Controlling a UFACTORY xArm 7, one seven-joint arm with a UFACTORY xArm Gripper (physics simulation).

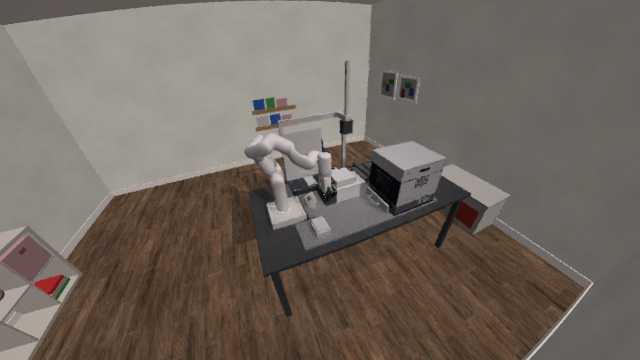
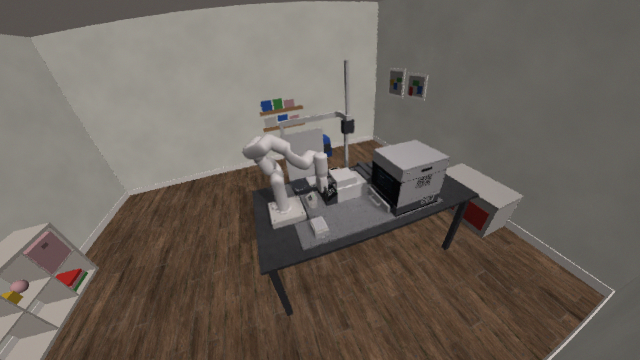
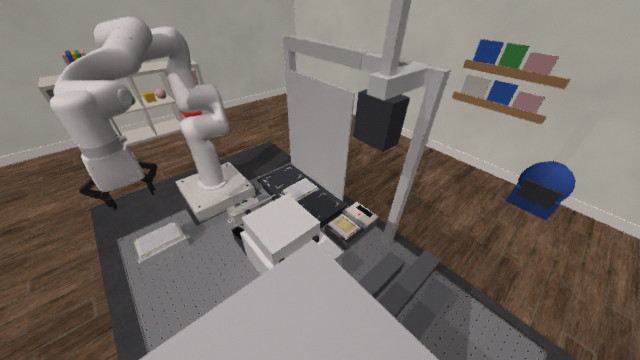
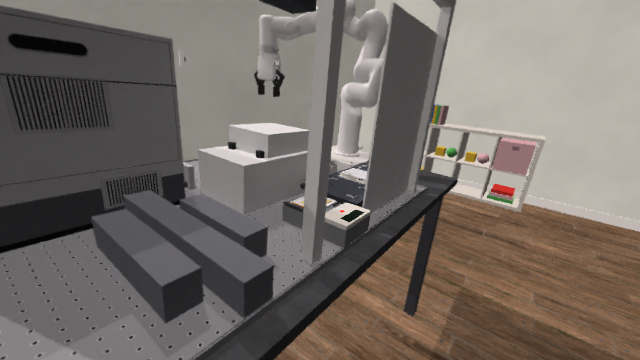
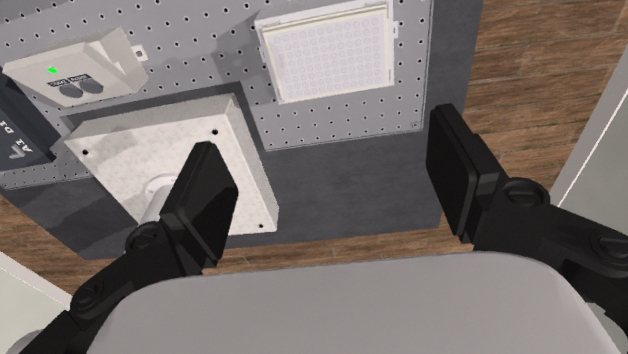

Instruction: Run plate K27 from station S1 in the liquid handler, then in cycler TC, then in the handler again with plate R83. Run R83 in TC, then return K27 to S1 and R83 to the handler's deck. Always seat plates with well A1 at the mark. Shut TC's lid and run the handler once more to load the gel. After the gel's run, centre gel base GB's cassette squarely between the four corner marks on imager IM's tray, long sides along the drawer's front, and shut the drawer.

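Seen in the pictures: gripper, between the fingertips: (image 1: 325, 196) (image 2: 323, 196) (image 3: 134, 199) (image 4: 268, 95) (image 5: 323, 152); arm's base, origin of its link: (image 1: 283, 209) (image 2: 283, 208) (image 3: 213, 181) (image 4: 346, 153).
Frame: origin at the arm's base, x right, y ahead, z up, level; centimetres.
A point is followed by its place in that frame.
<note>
My gripper (image 3: 132, 197) {y 29.8, x 21.1, z 23.1 cm} (image 4: 268, 93) {y 29.8, x 21.1, z 23.1 cm} (image 5: 323, 152) {y 29.8, x 21.1, z 23.1 cm} is open and empty, high above the table. A white plate (image 3: 160, 240) {y 26.9, x 22.0, z 1.8 cm} (image 5: 327, 55) {y 25.6, x 22.3, z 1.7 cm} sits in a nest at the near corner. Another pale plate (image 3: 300, 188) {y 25.8, x -32.1, z 2.6 cm} lies on the handler's dark deck (image 3: 322, 206) {y 38.5, x -35.8, z 1.0 cm}, beside the screen. Plate labels are unreadable. The white cycler (image 1: 347, 190) {y 52.6, x -4.6, z 5.6 cm} (image 4: 250, 175) {y 62.9, x -27.2, z 6.3 cm} has its box-like lid (image 3: 281, 225) {y 51.9, x -13.6, z 15.6 cm} (image 4: 270, 137) {y 55.6, x -24.0, z 14.8 cm} lying level on top. The gel base (image 3: 358, 214) {y 49.2, x -46.1, z 1.1 cm} (image 4: 347, 220) {y 51.6, x -50.5, z 1.1 cm} holds a yellowish cassette (image 3: 342, 226) {y 51.0, x -37.3, z 0.8 cm} and shows a red light. The imager (image 1: 407, 175) {y 86.1, x 20.9, z 30.3 cm} (image 2: 410, 175) {y 88.1, x 20.8, z 29.8 cm} stands at the far end; its tray is hidden.
A control box (image 5: 75, 70) {y 23.9, x -5.5, z 2.5 cm} with two buttons and a green light stands beside the arm's base (image 5: 200, 120) {y 16.0, x 6.4, z 0.2 cm}. A tall screen (image 3: 320, 130) {y 25.6, x -41.5, z 27.9 cm} and a gantry post (image 3: 415, 155) {y 63.1, x -49.6, z 35.6 cm} carrying a dark head (image 3: 381, 120) {y 63.1, x -34.3, z 48.9 cm} rise behind. Long grey blocks (image 4: 150, 265) {y 88.2, x -46.1, z 1.8 cm} lie behind the imager.
</note>
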